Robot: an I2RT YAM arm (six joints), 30 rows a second.
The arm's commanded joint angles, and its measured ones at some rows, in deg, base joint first. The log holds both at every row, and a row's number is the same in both.
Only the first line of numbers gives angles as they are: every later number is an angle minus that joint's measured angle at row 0.
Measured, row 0:
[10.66, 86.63, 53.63, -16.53, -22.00, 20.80]
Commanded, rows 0 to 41:
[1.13, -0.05, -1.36, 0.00, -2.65, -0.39]
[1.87, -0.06, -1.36, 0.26, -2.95, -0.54]
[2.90, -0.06, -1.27, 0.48, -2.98, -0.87]
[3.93, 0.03, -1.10, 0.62, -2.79, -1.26]
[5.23, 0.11, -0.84, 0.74, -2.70, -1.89]
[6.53, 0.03, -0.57, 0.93, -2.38, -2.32]
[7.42, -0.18, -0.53, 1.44, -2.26, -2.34]
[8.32, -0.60, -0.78, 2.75, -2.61, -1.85]
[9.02, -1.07, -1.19, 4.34, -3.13, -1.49]
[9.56, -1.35, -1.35, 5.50, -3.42, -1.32]
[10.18, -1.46, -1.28, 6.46, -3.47, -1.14]
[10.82, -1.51, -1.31, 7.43, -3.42, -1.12]
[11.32, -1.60, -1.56, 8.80, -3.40, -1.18]
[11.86, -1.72, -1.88, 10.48, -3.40, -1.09]
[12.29, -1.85, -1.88, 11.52, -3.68, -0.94]
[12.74, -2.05, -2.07, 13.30, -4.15, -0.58]
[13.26, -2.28, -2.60, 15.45, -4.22, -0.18]
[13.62, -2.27, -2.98, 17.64, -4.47, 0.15]
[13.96, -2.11, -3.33, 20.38, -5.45, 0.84]
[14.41, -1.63, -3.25, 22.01, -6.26, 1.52]
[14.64, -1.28, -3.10, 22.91, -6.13, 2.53]
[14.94, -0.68, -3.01, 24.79, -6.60, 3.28]
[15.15, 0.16, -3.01, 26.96, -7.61, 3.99]
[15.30, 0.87, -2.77, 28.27, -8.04, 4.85]
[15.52, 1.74, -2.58, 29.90, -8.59, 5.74]
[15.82, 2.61, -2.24, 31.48, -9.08, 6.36]
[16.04, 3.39, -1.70, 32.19, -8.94, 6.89]
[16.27, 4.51, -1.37, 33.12, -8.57, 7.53]
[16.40, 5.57, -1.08, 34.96, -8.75, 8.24]
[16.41, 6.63, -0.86, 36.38, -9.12, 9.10]
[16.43, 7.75, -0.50, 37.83, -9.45, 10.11]
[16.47, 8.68, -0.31, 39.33, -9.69, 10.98]
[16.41, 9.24, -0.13, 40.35, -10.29, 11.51]
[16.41, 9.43, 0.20, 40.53, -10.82, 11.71]
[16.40, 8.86, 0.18, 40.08, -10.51, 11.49]
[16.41, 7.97, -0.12, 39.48, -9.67, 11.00]
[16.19, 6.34, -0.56, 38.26, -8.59, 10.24]
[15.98, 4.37, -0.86, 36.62, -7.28, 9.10]
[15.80, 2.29, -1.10, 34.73, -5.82, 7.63]
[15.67, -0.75, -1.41, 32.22, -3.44, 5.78]
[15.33, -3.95, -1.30, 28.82, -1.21, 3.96]
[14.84, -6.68, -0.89, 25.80, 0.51, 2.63]
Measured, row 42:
[15.75, 1.66, -1.60, 30.90, -5.31, 6.93]
